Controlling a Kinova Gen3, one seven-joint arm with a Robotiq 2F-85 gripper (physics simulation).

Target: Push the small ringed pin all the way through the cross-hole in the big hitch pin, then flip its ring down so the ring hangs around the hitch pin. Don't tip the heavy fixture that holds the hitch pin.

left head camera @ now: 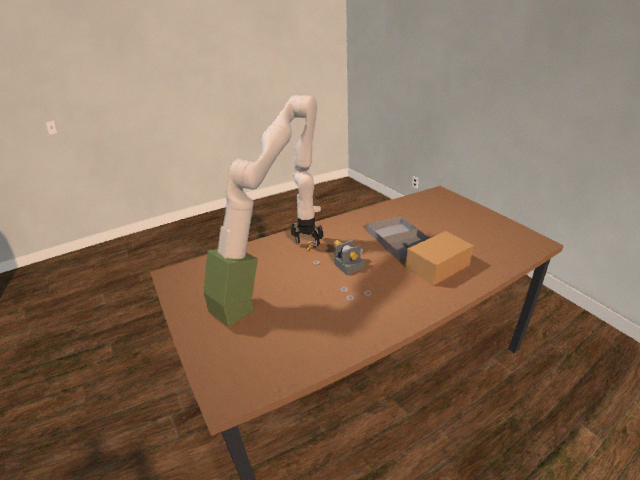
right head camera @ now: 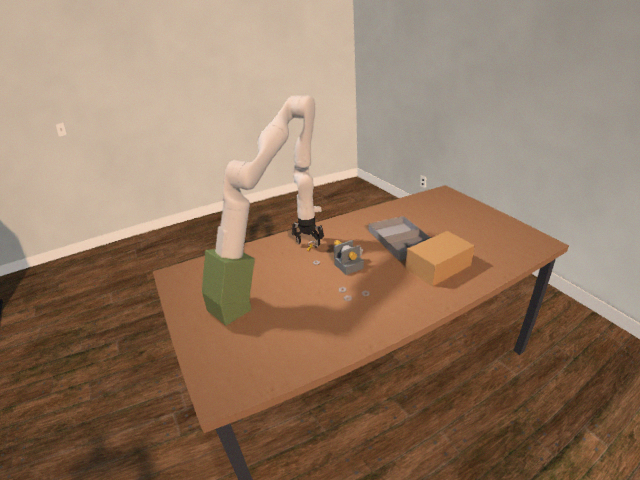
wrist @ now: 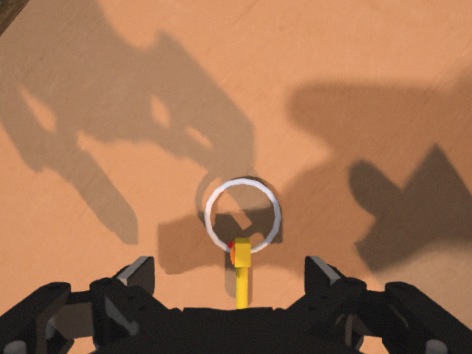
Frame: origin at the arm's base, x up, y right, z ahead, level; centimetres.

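Where they show: gripper, between the fingertips: (left head camera: 307, 244) (right head camera: 308, 244) (wrist: 229, 273); arm's base, origin of its link: (left head camera: 232, 254) (right head camera: 230, 254).
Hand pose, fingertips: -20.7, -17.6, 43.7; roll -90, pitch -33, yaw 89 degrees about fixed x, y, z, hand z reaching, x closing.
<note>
Things, the pixels of their top centre, and the offset from my fingertips, as dx, dy, dz.
- small yellow pin, centre of its top: (wrist: 242, 250) (left head camera: 310, 244) (right head camera: 311, 244) -0.4, +0.0, +1.4
- big yellow hitch pin, centre of its top: (right head camera: 347, 248) (left head camera: 347, 248) +6.4, +22.3, +4.9
- grey fixture, centre of its top: (right head camera: 348, 243) (left head camera: 348, 243) +7.8, +21.3, +6.4
- washer, centre of its top: (left head camera: 316, 262) (right head camera: 316, 262) -1.5, +12.5, -4.3
- grey divided tray, centre of its top: (right head camera: 401, 232) (left head camera: 400, 232) +2.4, +22.4, +37.7
- orange box, centre of its top: (right head camera: 441, 246) (left head camera: 441, 246) +8.2, +49.1, +34.3
The small yellow pin (left head camera: 309, 247) (right head camera: 310, 247) (wrist: 242, 253) lies apart from the fixture. In the wrist view its white ring (wrist: 243, 181) extends beyond its head, and its shaft points toward the gripper's palm, whose edge hides the shaft's far end. My gripper (left head camera: 308, 242) (right head camera: 309, 242) (wrist: 229, 273) is open, pointing down over the pin, with a finger to each side of the shaft and nothing held. The big yellow hitch pin (left head camera: 353, 255) (right head camera: 352, 255) sits across the grey fixture (left head camera: 350, 266) (right head camera: 349, 266), which stands upright right of the gripper. The cross-hole cannot be made out.
A washer (left head camera: 316, 262) (right head camera: 316, 262) lies between gripper and fixture; several more lie in front of the fixture. A grey divided tray (left head camera: 383, 245) and an orange box (left head camera: 439, 258) (right head camera: 439, 258) stand to the right. The green arm base (left head camera: 230, 284) (right head camera: 227, 284) is at left.
</note>
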